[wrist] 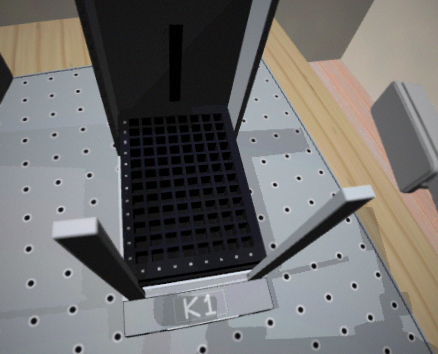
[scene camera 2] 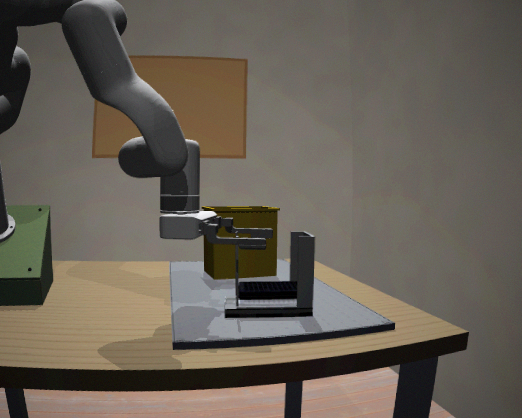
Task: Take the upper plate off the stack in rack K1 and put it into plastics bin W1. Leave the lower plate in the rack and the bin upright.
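Places are measured from the arm's base along level axes (x ahead, y left, z up), in metres.
Where they show: hand, tool point: (wrist: 205, 116) (scene camera 2: 257, 238).
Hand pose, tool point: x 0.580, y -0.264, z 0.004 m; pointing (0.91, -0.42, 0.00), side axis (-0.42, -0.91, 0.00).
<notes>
Each offset is from my tool point to the centre of the thing. "*": to the spot under its first point. Level surfaces: height alone.
The black upper plate {0.027 m ahead, 0.007 m right, 0.098 m down} (scene camera 2: 267, 287) (wrist: 185, 185) lies flat in rack K1 {0.018 m ahead, 0.005 m right, 0.065 m down} (scene camera 2: 305, 270) (wrist: 250, 296), between its tall back wall and two thin front posts. A pale band {* 0.004 m ahead, 0.044 m right, 0.111 m down} (scene camera 2: 267, 302) shows beneath it in the scene view; I cannot tell whether this is the lower plate. My gripper (scene camera 2: 268, 238) (wrist: 204, 109) is open and empty, above the plate, with its fingers near the height of the back wall's top. In the wrist view the fingers stand wide, at the left and right edges. The yellow bin {0.064 m ahead, 0.341 m left, 0.048 m down} (scene camera 2: 242, 257) stands upright behind the rack; its label does not show.
Rack and bin stand on a grey perforated board {0.138 m down} (scene camera 2: 200, 327) (wrist: 55, 200) on the wooden table {0.151 m down} (scene camera 2: 110, 320). The front posts (wrist: 77, 228) (wrist: 357, 193) rise from the rack's K1 end. A green block (scene camera 2: 25, 250) stands at the left, by the arm's base.
</notes>
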